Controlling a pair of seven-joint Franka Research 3 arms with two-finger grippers.
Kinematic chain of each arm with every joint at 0, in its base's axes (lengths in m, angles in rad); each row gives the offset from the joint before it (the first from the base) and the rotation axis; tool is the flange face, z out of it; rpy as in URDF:
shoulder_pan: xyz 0 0 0.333 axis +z
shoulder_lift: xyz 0 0 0 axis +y
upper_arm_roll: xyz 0 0 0.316 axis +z
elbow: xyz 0.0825 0 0 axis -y
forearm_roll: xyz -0.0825 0 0.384 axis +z
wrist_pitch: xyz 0 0 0 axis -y
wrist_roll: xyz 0.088 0 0 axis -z
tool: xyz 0 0 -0.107 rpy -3.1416 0 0
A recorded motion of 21 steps. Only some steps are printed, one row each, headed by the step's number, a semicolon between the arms.
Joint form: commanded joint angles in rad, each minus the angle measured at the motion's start. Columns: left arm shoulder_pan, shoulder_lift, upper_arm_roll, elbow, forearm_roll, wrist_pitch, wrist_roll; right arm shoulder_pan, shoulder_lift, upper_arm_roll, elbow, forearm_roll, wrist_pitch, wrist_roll.
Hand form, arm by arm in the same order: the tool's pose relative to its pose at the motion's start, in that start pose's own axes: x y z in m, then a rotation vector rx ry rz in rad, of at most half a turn. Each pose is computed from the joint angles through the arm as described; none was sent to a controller.
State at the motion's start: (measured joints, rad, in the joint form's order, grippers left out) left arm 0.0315 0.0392 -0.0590 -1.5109 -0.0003 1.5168 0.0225; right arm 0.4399 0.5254 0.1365 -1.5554 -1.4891 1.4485 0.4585
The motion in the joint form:
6: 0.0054 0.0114 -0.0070 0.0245 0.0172 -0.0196 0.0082; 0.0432 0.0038 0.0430 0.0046 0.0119 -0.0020 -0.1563
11: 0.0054 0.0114 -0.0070 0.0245 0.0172 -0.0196 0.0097; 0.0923 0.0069 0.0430 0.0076 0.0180 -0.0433 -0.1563
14: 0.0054 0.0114 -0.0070 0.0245 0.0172 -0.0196 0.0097; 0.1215 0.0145 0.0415 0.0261 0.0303 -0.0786 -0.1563
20: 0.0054 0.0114 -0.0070 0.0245 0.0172 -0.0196 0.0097; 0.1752 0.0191 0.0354 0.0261 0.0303 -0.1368 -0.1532
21: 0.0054 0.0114 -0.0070 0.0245 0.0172 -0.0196 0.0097; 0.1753 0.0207 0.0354 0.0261 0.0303 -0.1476 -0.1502
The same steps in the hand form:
6: 0.0015 -0.0014 -0.0034 0.0160 -0.0069 0.0086; 0.0003 -0.0065 -0.0525 0.0210 0.0759 -0.1648
11: 0.0015 -0.0014 -0.0034 0.0160 -0.0069 0.0101; -0.0050 -0.0087 -0.0814 0.0044 0.0835 -0.1702
14: 0.0015 -0.0014 -0.0034 0.0160 -0.0069 0.0101; -0.0073 -0.0070 -0.0970 0.0014 0.0735 -0.1644
20: 0.0015 -0.0014 -0.0034 0.0160 -0.0069 0.0101; -0.0161 -0.0099 -0.1237 -0.0310 0.0666 -0.1680
21: 0.0015 -0.0014 -0.0034 0.0160 -0.0069 0.0101; -0.0169 -0.0104 -0.1227 -0.0353 0.0566 -0.1663

